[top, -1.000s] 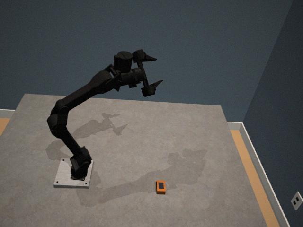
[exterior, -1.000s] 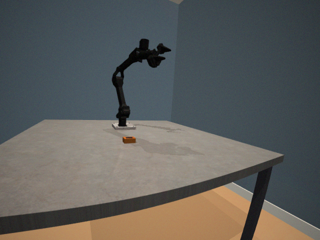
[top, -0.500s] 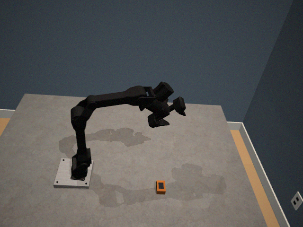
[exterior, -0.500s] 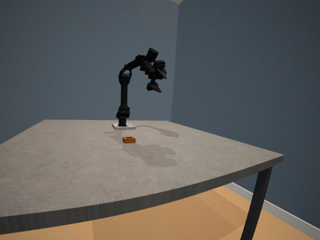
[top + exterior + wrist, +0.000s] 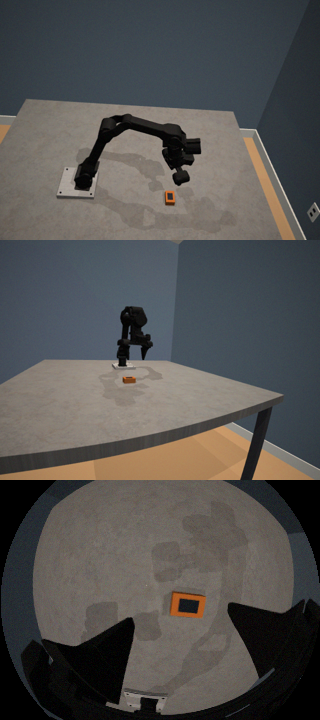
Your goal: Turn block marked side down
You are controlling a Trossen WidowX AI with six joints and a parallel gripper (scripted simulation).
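Right now my gripper tip is 1 cm past the orange block, 3 cm to the left of it and 10 cm above it.
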